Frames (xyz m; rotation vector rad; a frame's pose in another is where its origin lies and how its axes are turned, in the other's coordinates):
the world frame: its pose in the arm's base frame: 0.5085 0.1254 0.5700 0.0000 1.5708 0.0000
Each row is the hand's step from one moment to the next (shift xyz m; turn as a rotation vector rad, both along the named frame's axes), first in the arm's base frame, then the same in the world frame.
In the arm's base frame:
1: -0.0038 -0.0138 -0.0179 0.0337 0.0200 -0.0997
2: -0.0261 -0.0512 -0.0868 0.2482 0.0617 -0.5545
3: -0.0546 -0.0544 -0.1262 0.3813 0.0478 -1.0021
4: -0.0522 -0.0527 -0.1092 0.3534 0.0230 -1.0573
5: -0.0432 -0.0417 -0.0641 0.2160 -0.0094 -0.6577
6: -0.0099 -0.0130 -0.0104 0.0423 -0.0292 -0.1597
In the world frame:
1: 0.0179 -0.0138 -0.0038 0.0997 0.0200 0.0337
2: 0.0868 -0.0512 -0.0261 0.5545 0.0617 0.2482
3: 0.1262 -0.0544 -0.0546 1.0021 0.0478 0.3813
4: 0.1092 -0.0527 -0.0522 1.0573 0.0230 0.3534
5: 0.0641 -0.0417 -0.0432 0.6577 -0.0094 0.2160
6: 0.0104 -0.0130 -0.0099 0.1597 -0.0292 0.0423

